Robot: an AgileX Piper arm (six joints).
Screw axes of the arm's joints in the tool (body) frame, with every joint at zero. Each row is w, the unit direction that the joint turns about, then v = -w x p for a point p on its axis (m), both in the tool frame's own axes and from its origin. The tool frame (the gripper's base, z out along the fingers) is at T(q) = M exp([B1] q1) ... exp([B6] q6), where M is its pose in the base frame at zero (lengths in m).
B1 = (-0.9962, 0, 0.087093, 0.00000, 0.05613, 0.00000)
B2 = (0, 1, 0, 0.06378, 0.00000, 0.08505)
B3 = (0, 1, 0, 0.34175, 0.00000, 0.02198)
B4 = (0, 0, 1, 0.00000, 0.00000, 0.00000)
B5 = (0, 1, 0, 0.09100, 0.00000, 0.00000)
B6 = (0, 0, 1, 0.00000, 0.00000, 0.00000)
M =
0.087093 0 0.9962 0.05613
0 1 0 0.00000
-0.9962 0 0.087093 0.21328
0 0 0 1
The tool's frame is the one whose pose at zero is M.
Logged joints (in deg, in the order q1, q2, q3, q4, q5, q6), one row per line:
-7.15, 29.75, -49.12, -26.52, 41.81, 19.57
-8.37, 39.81, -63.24, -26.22, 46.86, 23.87
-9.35, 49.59, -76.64, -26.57, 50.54, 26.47
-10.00, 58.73, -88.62, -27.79, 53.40, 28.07
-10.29, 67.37, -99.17, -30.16, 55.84, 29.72
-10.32, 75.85, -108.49, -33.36, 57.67, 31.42
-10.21, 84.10, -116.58, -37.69, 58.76, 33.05
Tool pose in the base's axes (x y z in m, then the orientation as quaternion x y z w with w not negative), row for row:
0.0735, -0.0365, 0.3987, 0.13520, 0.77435, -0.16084, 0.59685
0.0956, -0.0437, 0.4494, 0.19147, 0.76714, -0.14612, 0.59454
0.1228, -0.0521, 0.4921, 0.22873, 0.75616, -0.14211, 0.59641
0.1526, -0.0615, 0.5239, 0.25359, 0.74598, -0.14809, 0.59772
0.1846, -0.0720, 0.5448, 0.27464, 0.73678, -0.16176, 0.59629
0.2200, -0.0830, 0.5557, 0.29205, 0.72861, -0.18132, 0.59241
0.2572, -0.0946, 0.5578, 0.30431, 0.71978, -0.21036, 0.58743
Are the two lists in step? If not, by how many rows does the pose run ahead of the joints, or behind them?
They are in step.
